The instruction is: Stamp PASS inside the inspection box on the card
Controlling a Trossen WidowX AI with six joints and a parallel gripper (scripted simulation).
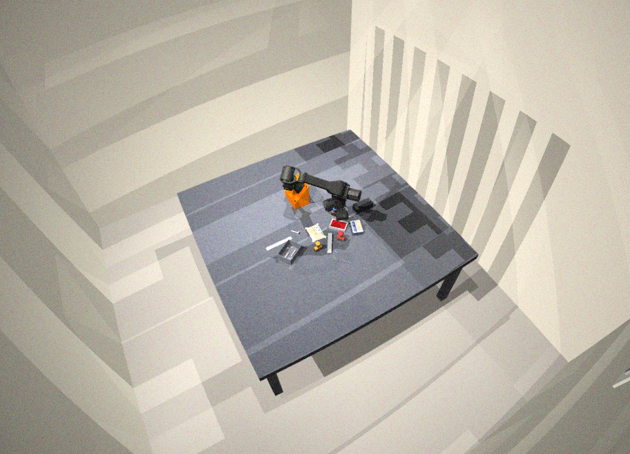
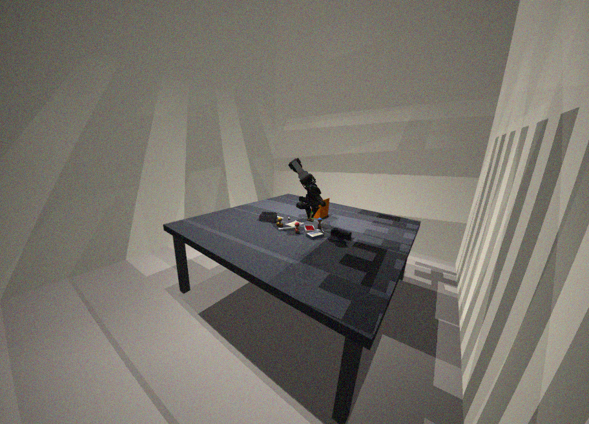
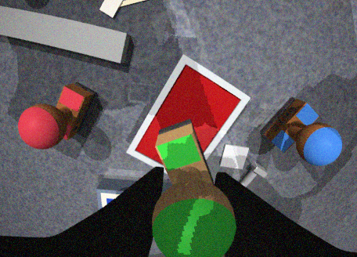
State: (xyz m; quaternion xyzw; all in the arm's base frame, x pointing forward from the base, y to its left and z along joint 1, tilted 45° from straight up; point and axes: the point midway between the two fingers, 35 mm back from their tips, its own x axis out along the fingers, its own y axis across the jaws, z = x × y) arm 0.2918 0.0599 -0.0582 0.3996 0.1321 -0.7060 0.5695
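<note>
The red ink pad lies 80 mm below my gripper tip. From my gripper tip the other things lie so: blue-topped stamp 80 mm behind, 60 mm below, 20 mm to the left; red-topped stamp 80 mm ahead, 60 mm below, 40 mm to the right; green-topped PASS stamp right at my gripper tip.
</note>
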